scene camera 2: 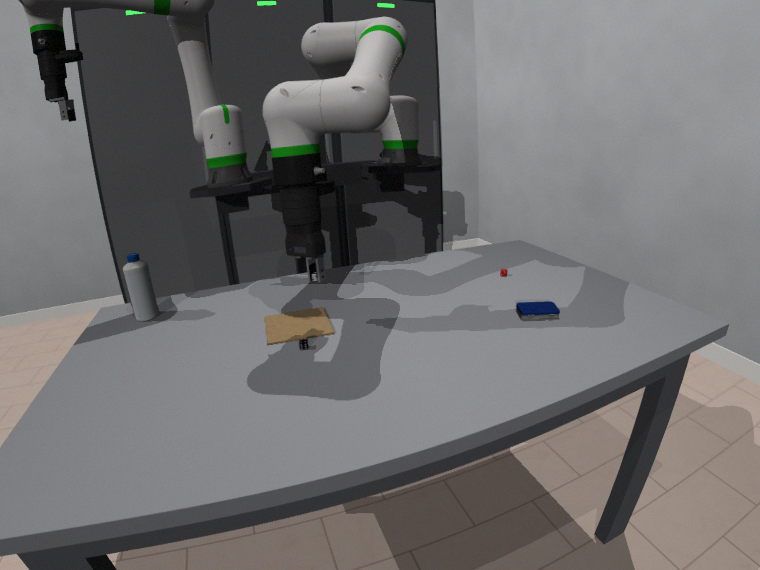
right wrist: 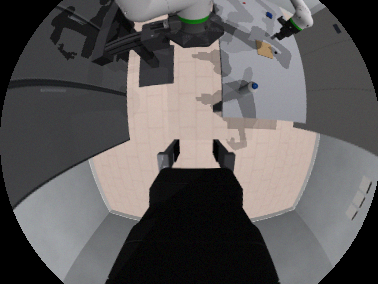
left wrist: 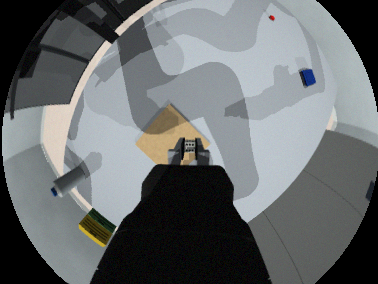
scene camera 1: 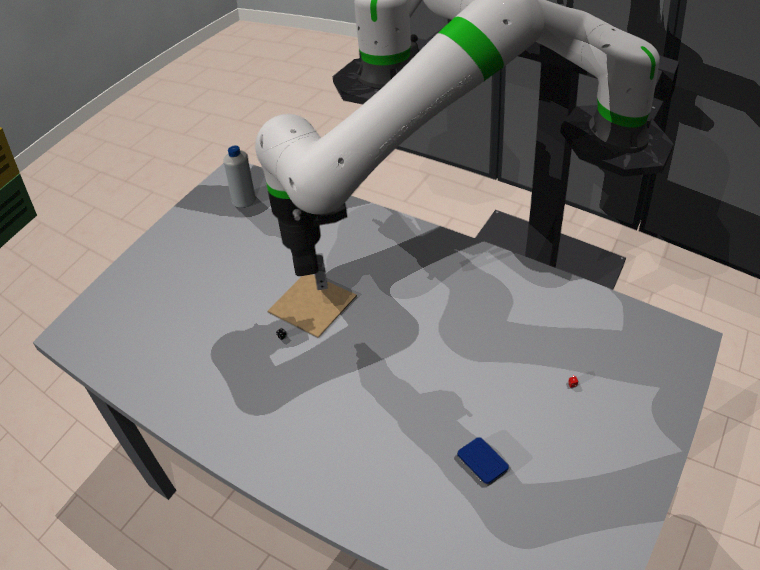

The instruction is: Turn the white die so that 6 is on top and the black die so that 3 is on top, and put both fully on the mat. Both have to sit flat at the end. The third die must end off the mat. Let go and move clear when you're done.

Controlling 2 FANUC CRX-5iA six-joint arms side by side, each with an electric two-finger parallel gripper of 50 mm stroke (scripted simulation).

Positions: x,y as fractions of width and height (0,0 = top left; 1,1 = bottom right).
Labels:
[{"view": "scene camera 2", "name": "left gripper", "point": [0.42,0.49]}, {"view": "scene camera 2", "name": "right gripper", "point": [0.09,0.21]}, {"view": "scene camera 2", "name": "tan mat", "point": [0.38,0.57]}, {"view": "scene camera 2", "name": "grey bottle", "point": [0.18,0.48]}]

